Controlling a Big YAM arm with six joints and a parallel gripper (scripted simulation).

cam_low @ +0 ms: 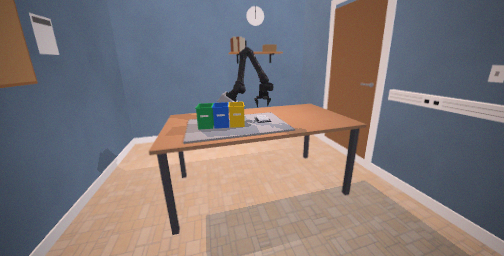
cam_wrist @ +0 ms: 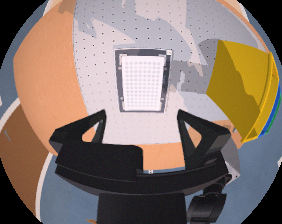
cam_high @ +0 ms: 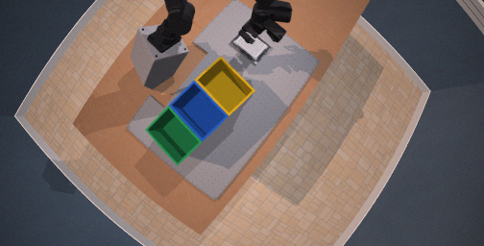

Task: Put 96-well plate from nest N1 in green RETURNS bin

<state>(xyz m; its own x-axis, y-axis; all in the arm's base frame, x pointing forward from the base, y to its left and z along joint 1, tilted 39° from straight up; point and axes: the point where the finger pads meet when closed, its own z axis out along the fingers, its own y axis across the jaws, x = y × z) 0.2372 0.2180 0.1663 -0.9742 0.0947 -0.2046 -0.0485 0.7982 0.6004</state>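
The white 96-well plate is 120 mm below my hand. From my hand the other things lie so: yellow bin (250 mm to the right, 70 mm ahead, 50 mm below); dark plate nest (130 mm below); blue bin (380 mm to the right, 60 mm ahead, 50 mm below).
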